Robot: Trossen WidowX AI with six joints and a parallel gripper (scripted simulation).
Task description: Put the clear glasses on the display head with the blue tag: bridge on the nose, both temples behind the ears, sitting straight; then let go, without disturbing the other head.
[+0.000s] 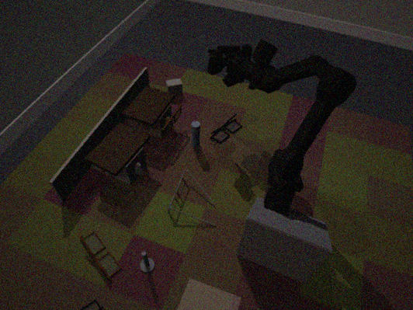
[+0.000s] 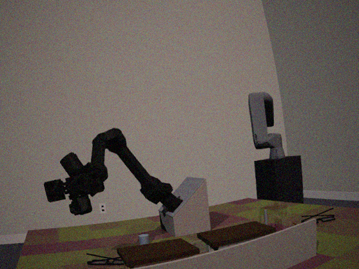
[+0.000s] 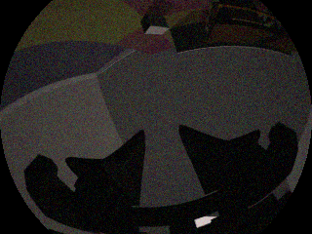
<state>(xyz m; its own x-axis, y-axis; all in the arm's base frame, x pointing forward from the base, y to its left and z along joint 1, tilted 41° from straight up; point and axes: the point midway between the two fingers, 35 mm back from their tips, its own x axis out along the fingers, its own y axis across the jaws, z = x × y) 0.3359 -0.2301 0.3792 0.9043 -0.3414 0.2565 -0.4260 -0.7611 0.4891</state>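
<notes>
My gripper tip is now 90 mm past the white post, 680 mm to the right of it and 230 mm above it. From my gripper tip the other things lie so: brown display head 130 mm ahead, 200 mm to the left, 200 mm below; then low white barrier 260 mm ahead, 310 mm to the left, 200 mm below.
</notes>
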